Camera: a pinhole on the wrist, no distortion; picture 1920 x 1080 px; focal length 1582.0 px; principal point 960.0 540.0 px. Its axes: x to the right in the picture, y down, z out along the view. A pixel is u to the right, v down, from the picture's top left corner.
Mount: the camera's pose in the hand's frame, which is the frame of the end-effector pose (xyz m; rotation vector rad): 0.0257 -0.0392 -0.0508 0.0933 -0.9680 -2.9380
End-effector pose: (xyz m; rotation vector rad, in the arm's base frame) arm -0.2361 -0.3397 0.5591 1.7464 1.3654 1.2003
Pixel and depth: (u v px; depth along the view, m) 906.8 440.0 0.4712
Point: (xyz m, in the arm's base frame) 0.1545 -0.3875 0.6667
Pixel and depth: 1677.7 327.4 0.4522
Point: 0.1025 -0.6006 0.6215
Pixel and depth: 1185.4 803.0 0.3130
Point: 0.0122 -0.3916 0.5438
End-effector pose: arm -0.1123 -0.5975 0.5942 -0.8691 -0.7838 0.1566
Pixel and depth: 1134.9 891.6 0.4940
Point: -0.4028 -0.2621 0.6012
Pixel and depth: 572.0 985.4 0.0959
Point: -0.1112 -0.5539 0.6368
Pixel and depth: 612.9 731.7 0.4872
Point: -0.2602 -0.1813 0.6441
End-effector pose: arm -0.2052 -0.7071 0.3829 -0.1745 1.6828 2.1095
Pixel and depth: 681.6 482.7 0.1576
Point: -0.2551 -0.6366 0.4408
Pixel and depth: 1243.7 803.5 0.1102
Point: -0.2000 -0.6637 0.4046
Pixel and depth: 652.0 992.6 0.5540
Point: -0.2786 -0.2412 0.6242
